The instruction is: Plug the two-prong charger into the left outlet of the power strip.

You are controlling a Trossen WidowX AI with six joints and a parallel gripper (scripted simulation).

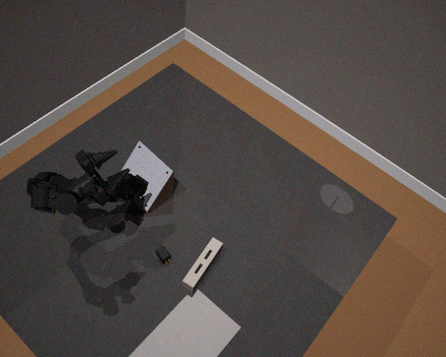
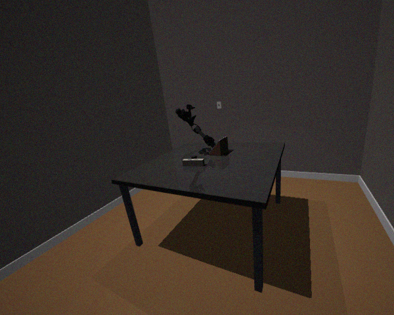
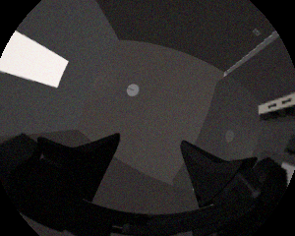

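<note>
Right now my gripper tip is 450 mm above the dark charger, 160 mm short of it and 10 mm to the left of it.
</note>
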